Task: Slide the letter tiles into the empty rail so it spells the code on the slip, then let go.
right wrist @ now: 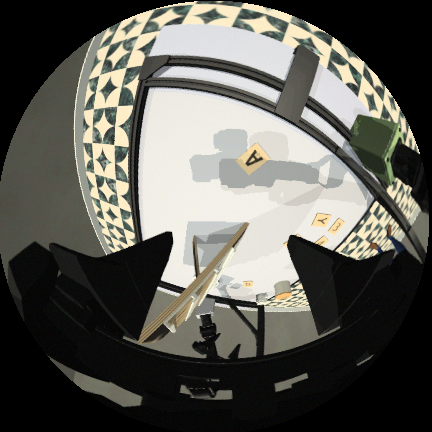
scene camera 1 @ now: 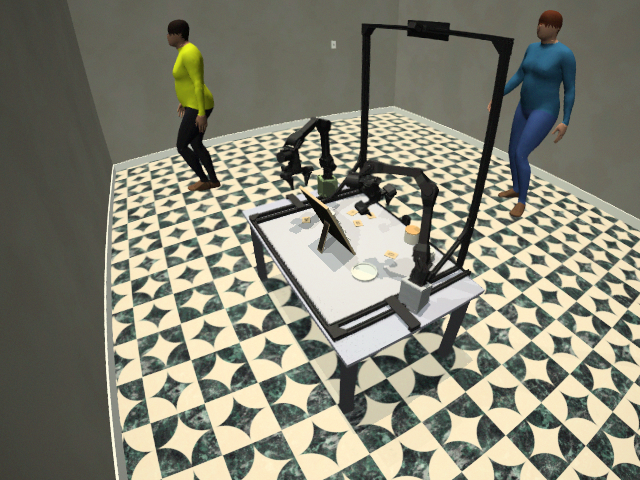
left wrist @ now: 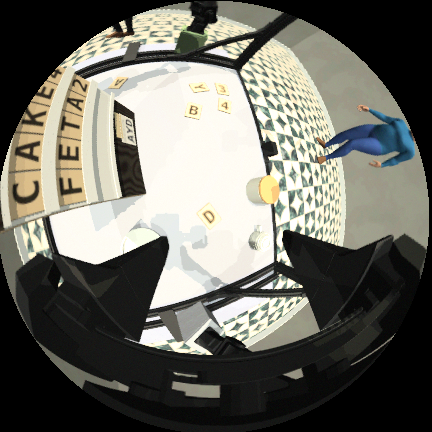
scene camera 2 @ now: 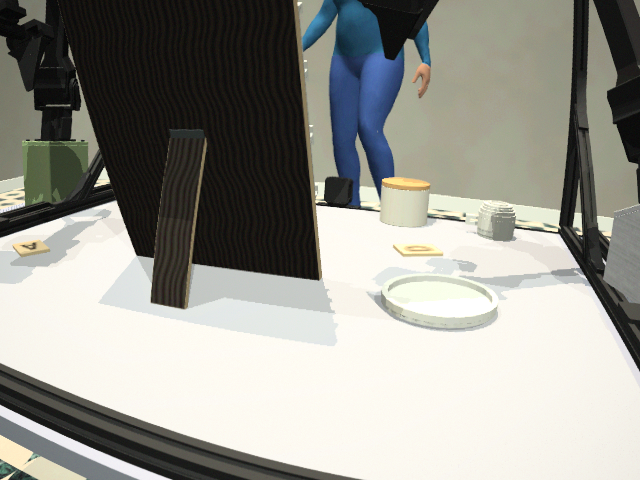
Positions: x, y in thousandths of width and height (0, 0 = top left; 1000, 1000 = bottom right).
Labels:
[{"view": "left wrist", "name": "my left gripper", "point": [524, 554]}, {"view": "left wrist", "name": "lidded jar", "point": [612, 439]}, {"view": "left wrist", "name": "rail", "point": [242, 427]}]

